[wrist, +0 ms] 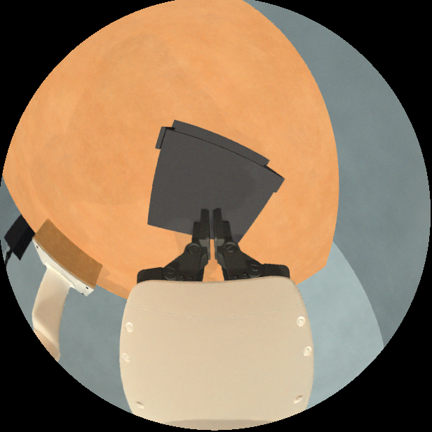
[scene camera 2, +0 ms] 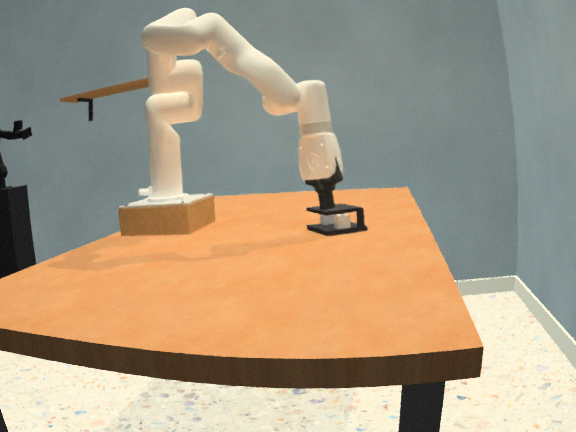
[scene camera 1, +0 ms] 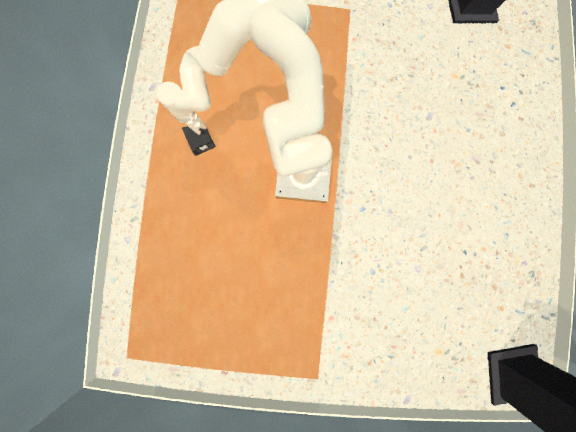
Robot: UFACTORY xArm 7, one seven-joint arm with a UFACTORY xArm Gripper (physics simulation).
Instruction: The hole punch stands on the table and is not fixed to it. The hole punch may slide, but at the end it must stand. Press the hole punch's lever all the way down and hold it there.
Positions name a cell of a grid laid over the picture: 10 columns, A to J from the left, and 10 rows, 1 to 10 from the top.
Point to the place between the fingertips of the gripper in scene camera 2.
At F5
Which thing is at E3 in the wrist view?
A black hole punch.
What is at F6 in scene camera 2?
A black hole punch.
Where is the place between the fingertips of the gripper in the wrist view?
At E6
